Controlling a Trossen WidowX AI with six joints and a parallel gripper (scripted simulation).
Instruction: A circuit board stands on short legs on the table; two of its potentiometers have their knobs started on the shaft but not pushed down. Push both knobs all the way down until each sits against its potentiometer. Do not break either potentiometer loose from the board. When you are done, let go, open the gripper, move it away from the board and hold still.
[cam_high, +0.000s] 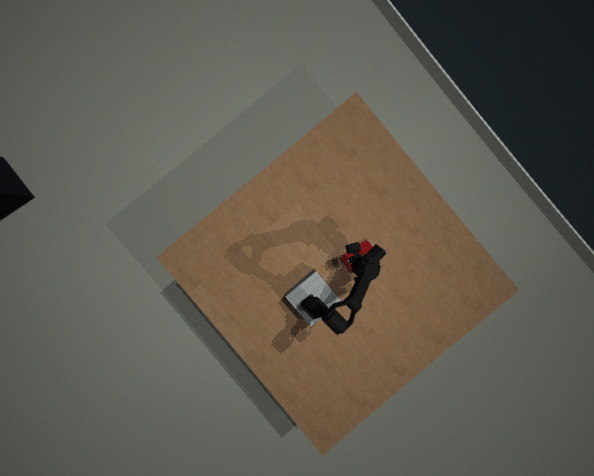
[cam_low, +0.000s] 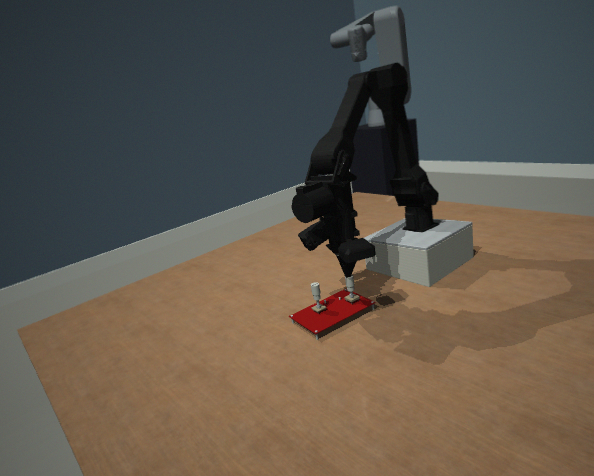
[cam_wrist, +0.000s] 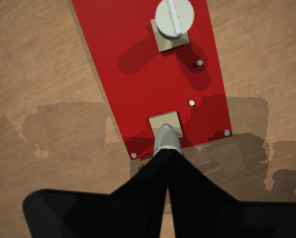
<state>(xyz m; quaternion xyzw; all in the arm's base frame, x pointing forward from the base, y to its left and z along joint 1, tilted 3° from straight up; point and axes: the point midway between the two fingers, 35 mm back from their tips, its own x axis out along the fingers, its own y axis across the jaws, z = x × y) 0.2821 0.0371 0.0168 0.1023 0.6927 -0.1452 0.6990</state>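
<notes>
Right now the knob is 70 mm ahead of my gripper tip, 30 mm to the right of it and 10 mm below it.
</notes>
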